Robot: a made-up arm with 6 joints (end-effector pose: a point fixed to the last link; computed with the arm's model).
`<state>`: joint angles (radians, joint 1 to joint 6).
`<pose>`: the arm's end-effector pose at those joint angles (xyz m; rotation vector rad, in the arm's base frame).
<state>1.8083 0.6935 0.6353 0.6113 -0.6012 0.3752</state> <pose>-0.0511 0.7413 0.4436 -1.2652 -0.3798 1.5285</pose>
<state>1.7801 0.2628 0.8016 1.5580 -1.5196 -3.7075</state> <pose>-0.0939 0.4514 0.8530 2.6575 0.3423 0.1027</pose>
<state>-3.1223 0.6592 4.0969 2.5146 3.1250 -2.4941</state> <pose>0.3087 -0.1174 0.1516 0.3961 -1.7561 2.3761</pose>
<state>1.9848 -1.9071 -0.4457 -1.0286 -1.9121 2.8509</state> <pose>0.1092 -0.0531 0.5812 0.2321 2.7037 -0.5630</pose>
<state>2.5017 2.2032 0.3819 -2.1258 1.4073 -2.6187</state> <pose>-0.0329 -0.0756 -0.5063 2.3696 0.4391 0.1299</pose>
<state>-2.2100 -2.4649 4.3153 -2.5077 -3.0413 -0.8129</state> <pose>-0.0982 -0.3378 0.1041 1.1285 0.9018 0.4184</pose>
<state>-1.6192 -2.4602 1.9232 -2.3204 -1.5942 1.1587</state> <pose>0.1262 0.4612 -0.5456 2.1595 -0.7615 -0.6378</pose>
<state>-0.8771 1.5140 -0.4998 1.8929 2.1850 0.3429</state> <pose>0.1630 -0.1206 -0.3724 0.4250 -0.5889 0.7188</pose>
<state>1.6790 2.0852 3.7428 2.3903 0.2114 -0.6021</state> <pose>-0.1224 0.0962 0.5394 -0.1274 -1.7218 -0.0574</pose>
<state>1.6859 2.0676 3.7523 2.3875 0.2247 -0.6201</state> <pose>-0.1214 0.0835 0.5397 -0.0929 -1.7289 -0.0517</pose>
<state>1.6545 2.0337 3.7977 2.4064 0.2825 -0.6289</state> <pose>-0.1178 0.0530 0.5344 -0.1051 -1.7567 -0.1220</pose>
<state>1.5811 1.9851 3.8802 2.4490 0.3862 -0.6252</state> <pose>-0.1173 0.0076 0.5181 -0.1816 -1.7963 -0.2745</pose>
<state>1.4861 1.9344 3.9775 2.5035 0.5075 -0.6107</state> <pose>-0.1259 -0.0369 0.4909 -0.3081 -1.8209 -0.4649</pose>
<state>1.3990 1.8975 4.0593 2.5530 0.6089 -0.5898</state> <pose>-0.1399 -0.0652 0.4630 -0.4421 -1.8184 -0.6315</pose>
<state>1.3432 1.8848 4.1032 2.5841 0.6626 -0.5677</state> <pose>-0.1498 -0.0739 0.4474 -0.5397 -1.8024 -0.7310</pose>
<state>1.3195 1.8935 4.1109 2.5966 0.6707 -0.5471</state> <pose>-0.1522 -0.0693 0.4463 -0.5933 -1.7884 -0.7668</pose>
